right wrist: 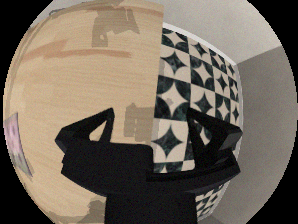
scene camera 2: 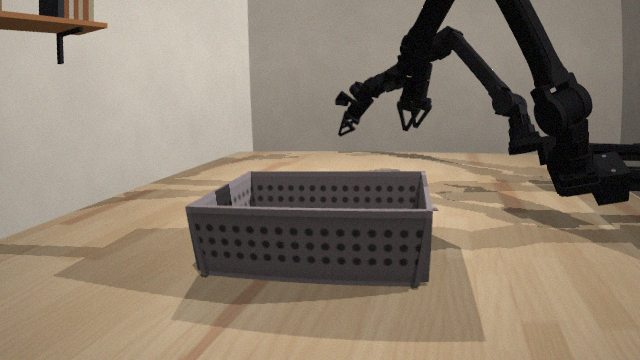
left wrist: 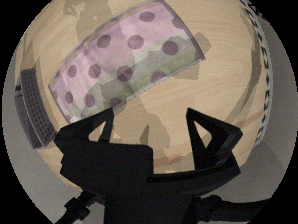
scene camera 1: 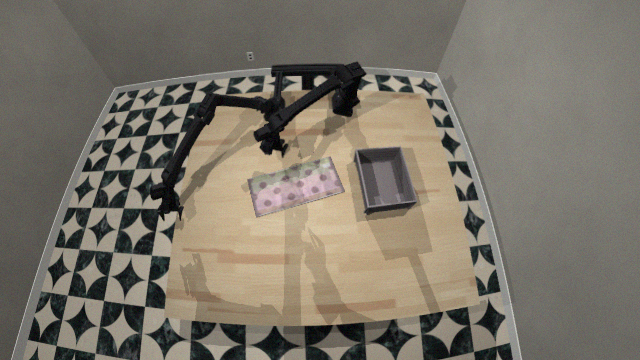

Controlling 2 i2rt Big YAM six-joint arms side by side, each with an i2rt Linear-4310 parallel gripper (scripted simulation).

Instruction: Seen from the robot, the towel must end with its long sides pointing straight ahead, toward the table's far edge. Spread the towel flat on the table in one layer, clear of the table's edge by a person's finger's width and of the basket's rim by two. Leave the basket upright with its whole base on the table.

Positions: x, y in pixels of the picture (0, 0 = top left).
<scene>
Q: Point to a grey basket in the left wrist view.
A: At 34, 119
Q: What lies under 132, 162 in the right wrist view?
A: The right gripper.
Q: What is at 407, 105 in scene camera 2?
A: The left gripper.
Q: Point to a grey basket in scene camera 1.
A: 387, 179
</scene>
